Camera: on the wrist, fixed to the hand. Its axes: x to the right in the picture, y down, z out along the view.
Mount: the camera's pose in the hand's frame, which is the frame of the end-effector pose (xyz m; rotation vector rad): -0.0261 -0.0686 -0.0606 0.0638 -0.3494 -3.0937
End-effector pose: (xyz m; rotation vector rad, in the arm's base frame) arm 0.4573 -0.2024 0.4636 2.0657 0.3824 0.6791
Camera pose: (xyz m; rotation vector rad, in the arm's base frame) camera 0.3994 -0.1376 0.4247 -0.2738 2.1115 -1.4490
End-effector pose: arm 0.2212 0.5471 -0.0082 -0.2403 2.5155 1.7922
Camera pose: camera 0.2606 0.4707 -0.0491 -1.6743 -0.1273 -0.0488
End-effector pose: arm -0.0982 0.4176 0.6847 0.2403 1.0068 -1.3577
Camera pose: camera -0.1835 0.4587 0.6950 1.1746 -0.0606 1.6225
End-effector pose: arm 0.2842 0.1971 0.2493 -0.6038 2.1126 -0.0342
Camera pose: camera 0.2767 0.1360 0.3219 -2.5108 -0.8385 -1.3115
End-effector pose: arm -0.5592 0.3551 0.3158 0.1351 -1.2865 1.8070
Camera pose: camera -0.4722 0.3931 0.3227 1.3677 0.0273 -0.9602
